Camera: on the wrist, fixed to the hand. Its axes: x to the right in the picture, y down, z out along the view.
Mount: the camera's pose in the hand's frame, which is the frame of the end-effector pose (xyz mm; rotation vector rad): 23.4 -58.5 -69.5 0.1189 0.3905 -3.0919
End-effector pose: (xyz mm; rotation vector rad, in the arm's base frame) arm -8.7 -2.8 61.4 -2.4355 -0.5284 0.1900
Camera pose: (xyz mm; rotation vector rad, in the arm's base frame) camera 11.6 10.5 152.0 0.5541 -2.5392 -1.2170
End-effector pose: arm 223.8 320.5 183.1 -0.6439 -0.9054 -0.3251
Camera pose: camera 250.5 231.1 193.0 -1.4132 0.6218 2.5562
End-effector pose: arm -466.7 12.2 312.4 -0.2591 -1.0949 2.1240
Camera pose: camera -420.9 93.9 317.9 0.6894 -0.0583 -0.7185
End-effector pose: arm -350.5 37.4 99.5 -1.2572 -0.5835 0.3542
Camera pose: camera -294.3 -20.6 147.2 0.7366 -1.3066 -2.2301
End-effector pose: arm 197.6 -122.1 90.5 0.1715 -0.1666 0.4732
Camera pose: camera 253.6 -149.1 20.3 0.2453 0.5795 -2.5602
